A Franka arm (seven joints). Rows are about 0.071 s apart.
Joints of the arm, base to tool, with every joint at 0 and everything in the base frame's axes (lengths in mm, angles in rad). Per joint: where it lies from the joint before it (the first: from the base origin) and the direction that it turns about. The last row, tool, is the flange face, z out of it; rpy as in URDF.
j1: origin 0 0 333 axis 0 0 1
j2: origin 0 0 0 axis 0 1 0
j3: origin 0 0 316 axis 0 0 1
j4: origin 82.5 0 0 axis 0 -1 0
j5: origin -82.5 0 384 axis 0 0 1
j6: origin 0 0 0 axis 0 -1 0
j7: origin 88 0 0 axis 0 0 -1
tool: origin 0 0 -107 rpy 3.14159 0 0
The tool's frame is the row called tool.
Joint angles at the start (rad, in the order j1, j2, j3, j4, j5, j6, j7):
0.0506 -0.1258 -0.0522 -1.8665 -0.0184 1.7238 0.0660
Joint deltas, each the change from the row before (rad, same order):
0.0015 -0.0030 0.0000 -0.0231 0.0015 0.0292 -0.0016
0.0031 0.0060 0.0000 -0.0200 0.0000 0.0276 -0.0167
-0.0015 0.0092 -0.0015 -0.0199 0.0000 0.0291 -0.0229
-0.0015 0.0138 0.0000 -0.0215 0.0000 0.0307 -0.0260
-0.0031 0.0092 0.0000 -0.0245 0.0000 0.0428 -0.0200
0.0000 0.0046 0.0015 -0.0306 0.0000 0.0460 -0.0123
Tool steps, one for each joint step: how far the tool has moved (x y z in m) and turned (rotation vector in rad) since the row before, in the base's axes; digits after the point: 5 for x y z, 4 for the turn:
0.00027 0.00099 -0.00698 0.0017 -0.0091 0.0033
0.00221 0.00179 -0.01032 -0.0001 -0.0014 0.0202
0.00275 -0.00140 -0.01184 0.0000 0.0002 0.0203
0.00324 -0.00055 -0.01490 -0.0004 0.0049 0.0249
0.00280 -0.00144 -0.01286 -0.0002 -0.0089 0.0175
0.00098 0.00100 -0.01301 -0.0002 -0.0107 0.0145

